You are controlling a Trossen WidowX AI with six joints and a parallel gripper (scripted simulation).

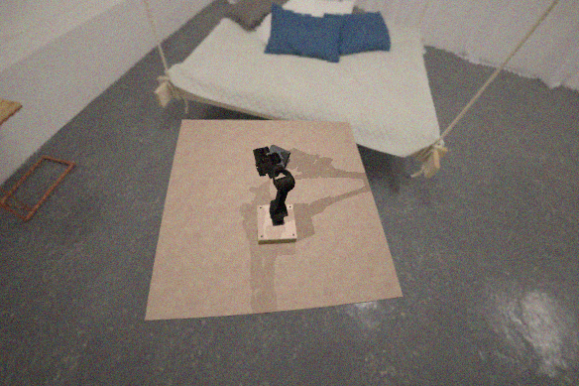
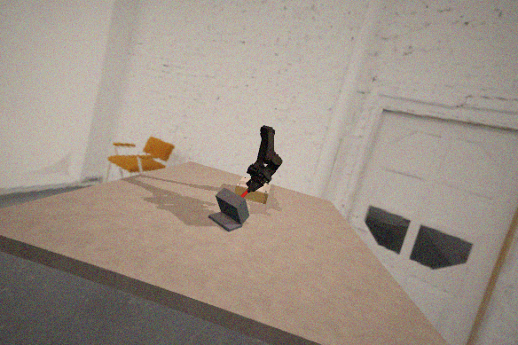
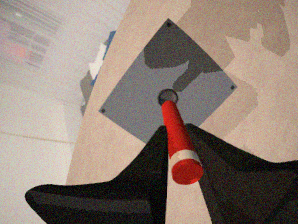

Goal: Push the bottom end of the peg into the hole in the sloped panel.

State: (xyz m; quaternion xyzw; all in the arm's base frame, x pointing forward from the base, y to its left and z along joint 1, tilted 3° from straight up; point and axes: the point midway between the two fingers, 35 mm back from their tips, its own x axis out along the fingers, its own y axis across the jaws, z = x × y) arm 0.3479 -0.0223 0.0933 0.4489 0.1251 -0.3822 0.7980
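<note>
My gripper tip is now 60 mm short of the grey sloped panel, 60 mm above it and 50 mm to the left of it. From my gripper tip the other things lie so: red peg 10 mm to the left, 10 mm behind, 10 mm above.
</note>
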